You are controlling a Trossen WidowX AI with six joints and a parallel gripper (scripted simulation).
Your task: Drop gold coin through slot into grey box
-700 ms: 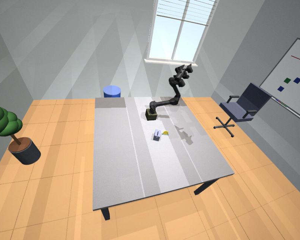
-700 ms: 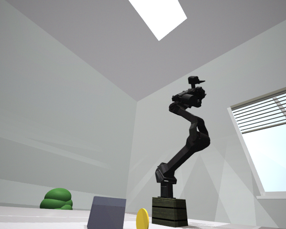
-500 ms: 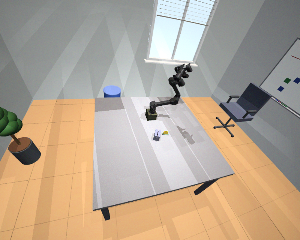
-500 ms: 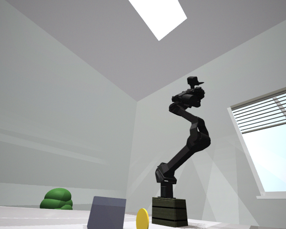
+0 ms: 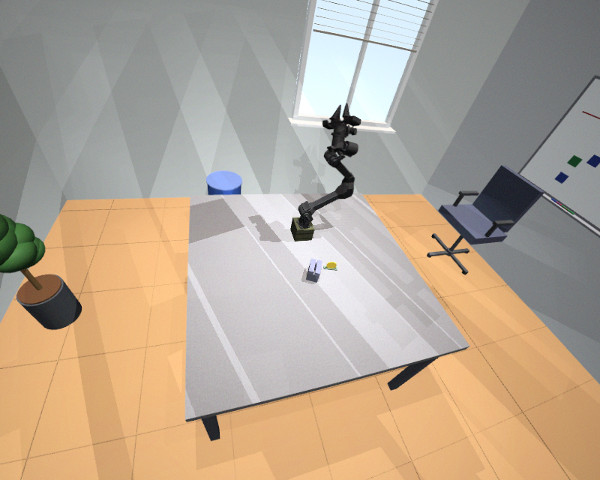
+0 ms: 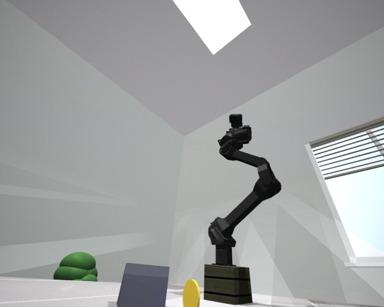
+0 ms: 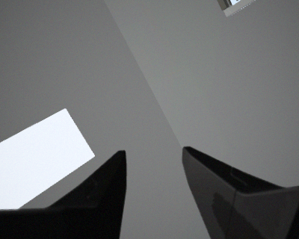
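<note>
Right now my gripper tip is 350 mm short of the gold coin, 50 mm to the left of it and 730 mm above it.
</note>
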